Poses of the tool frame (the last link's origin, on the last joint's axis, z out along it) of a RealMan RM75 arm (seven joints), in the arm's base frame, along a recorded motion.
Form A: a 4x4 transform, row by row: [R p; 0 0 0 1], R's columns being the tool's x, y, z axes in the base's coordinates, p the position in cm. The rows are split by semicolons.
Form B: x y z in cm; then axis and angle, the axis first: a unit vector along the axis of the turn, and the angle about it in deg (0 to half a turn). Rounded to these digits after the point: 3 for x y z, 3 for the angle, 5 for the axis.
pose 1, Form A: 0.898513 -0.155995 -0.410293 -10.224; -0.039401 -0.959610 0.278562 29.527; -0.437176 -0.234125 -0.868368 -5.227; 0 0 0 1
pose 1, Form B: -10.224 29.527 -5.227 -0.97383 0.05106 0.22147 164.738
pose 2, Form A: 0.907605 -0.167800 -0.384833 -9.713; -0.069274 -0.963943 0.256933 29.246; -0.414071 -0.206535 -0.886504 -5.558; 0 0 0 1
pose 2, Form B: -9.713 29.246 -5.558 -0.97629 0.06159 0.20754 166.269
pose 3, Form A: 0.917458 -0.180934 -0.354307 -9.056; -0.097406 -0.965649 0.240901 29.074; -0.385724 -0.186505 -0.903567 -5.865; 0 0 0 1
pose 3, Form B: -9.056 29.074 -5.865 -0.97889 0.07195 0.19130 167.390
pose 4, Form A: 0.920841 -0.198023 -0.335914 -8.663; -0.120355 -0.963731 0.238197 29.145; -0.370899 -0.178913 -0.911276 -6.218; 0 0 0 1
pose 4, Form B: -8.663 29.145 -6.218 -0.97978 0.08218 0.18244 167.710
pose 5, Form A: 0.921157 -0.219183 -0.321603 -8.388; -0.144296 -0.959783 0.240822 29.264; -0.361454 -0.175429 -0.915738 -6.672; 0 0 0 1
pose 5, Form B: -8.388 29.264 -6.672 -0.97986 0.09381 0.17629 167.737
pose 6, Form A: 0.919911 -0.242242 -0.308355 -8.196; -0.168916 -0.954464 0.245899 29.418; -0.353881 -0.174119 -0.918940 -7.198; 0 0 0 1
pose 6, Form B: -8.196 29.418 -7.198 -0.97953 0.10617 0.17101 167.620
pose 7, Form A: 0.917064 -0.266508 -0.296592 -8.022; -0.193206 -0.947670 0.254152 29.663; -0.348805 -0.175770 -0.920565 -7.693; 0 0 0 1
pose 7, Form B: -8.022 29.663 -7.693 -0.97878 0.11887 0.16688 167.313
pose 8, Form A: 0.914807 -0.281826 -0.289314 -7.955; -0.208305 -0.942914 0.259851 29.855; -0.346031 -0.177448 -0.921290 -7.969; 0 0 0 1
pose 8, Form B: -7.955 29.855 -7.969 -0.97819 0.12687 0.16446 167.084
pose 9, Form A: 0.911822 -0.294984 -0.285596 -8.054; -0.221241 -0.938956 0.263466 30.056; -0.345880 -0.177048 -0.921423 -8.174; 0 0 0 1
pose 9, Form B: -8.054 30.056 -8.174 -0.97741 0.13376 0.16362 166.977
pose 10, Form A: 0.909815 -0.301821 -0.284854 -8.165; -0.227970 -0.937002 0.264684 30.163; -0.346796 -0.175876 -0.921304 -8.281; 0 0 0 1
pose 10, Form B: -8.165 30.163 -8.281 -0.97689 0.13735 0.16376 166.968
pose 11, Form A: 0.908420 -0.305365 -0.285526 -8.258; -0.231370 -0.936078 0.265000 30.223; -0.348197 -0.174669 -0.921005 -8.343; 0 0 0 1
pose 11, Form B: -8.258 30.223 -8.343 -0.97653 0.13919 0.16435 166.990
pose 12, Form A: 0.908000 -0.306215 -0.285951 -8.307; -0.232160 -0.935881 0.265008 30.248; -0.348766 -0.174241 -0.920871 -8.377; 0 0 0 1
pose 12, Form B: -8.307 30.248 -8.377 -0.97642 0.13963 0.16462 167.001
